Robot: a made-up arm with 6 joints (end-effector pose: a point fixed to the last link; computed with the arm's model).
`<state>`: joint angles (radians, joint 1 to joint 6).
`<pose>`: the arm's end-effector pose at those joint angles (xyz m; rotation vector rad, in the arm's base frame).
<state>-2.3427 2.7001 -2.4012 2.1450 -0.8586 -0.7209</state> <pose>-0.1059 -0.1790 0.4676 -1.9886 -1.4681 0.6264</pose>
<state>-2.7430 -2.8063 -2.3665 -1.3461 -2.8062 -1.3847</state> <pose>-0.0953 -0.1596 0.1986 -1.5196 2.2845 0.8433</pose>
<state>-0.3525 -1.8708 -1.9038 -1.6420 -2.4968 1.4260</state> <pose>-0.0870 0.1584 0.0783 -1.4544 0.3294 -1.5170</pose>
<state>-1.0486 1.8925 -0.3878 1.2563 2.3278 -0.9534</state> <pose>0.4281 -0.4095 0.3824 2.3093 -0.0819 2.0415</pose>
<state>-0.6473 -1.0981 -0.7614 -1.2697 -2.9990 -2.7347</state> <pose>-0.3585 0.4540 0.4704 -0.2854 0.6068 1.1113</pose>
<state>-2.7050 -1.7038 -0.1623 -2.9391 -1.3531 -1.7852</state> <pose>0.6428 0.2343 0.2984 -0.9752 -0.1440 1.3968</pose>
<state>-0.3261 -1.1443 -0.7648 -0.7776 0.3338 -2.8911</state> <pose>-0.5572 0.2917 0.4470 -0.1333 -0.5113 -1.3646</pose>
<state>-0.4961 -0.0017 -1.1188 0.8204 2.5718 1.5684</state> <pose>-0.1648 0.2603 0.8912 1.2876 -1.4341 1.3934</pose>
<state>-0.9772 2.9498 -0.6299 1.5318 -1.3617 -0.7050</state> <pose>0.2546 -0.2152 -0.0699 -0.2178 -1.0091 -0.4491</pose>
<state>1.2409 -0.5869 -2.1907 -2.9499 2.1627 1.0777</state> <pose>-0.1357 -0.2255 0.3560 -1.4981 0.5681 2.1351</pose>
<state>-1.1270 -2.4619 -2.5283 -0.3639 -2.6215 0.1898</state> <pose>0.1651 0.0003 0.2042 2.3481 0.0062 -2.0827</pose>
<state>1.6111 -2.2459 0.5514 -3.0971 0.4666 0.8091</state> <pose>-0.0268 -0.5776 0.1778 0.4412 -1.7564 -0.0989</pose>
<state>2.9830 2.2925 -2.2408 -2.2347 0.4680 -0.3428</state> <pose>-0.2756 0.0051 0.5823 -0.1864 -1.3493 2.6295</pose>
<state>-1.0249 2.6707 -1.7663 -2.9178 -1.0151 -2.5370</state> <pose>0.3269 -0.3192 0.3448 0.8412 -1.5336 0.6452</pose>
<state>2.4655 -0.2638 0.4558 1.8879 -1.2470 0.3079</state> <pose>0.0474 -0.0552 1.0014 -2.2875 0.6215 1.2652</pose>
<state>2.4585 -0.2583 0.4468 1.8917 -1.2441 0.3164</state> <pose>0.0461 -0.0547 1.0022 -2.2767 0.6204 1.2773</pose>
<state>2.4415 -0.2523 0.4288 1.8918 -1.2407 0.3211</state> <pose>0.0461 -0.0561 1.0035 -2.2517 0.6312 1.2855</pose>
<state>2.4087 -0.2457 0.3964 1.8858 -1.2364 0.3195</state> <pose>0.0480 -0.0607 1.0056 -2.2039 0.6605 1.2866</pose>
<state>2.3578 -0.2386 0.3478 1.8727 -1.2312 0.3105</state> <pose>0.0516 -0.0695 1.0083 -2.1298 0.7097 1.2774</pose>
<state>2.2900 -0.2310 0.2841 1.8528 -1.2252 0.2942</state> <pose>0.0557 -0.0830 1.0108 -2.0309 0.7756 1.2556</pose>
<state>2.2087 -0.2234 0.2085 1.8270 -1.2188 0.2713</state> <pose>0.0588 -0.1011 1.0122 -1.9117 0.8529 1.2205</pose>
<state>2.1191 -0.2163 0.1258 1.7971 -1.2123 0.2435</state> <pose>0.0593 -0.1231 1.0116 -1.7793 0.9343 1.1738</pose>
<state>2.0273 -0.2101 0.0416 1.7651 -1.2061 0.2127</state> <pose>0.0559 -0.1469 1.0089 -1.6427 1.0135 1.1192</pose>
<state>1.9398 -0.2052 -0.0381 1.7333 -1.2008 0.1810</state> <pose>0.0488 -0.1702 1.0042 -1.5117 1.0853 1.0618</pose>
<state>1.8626 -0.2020 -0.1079 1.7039 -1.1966 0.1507</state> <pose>0.0392 -0.1910 0.9982 -1.3952 1.1460 1.0076</pose>
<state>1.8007 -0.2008 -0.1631 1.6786 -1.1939 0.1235</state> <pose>0.0292 -0.2077 0.9921 -1.3010 1.1948 0.9613</pose>
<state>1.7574 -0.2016 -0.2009 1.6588 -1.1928 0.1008</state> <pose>0.0210 -0.2197 0.9869 -1.2345 1.2313 0.9262</pose>
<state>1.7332 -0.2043 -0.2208 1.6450 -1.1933 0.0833</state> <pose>0.0160 -0.2274 0.9834 -1.1968 1.2568 0.9033</pose>
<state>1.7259 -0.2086 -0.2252 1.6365 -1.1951 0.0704</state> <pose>0.0145 -0.2315 0.9816 -1.1846 1.2734 0.8911</pose>
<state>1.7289 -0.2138 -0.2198 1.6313 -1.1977 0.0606</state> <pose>0.0154 -0.2335 0.9811 -1.1884 1.2845 0.8853</pose>
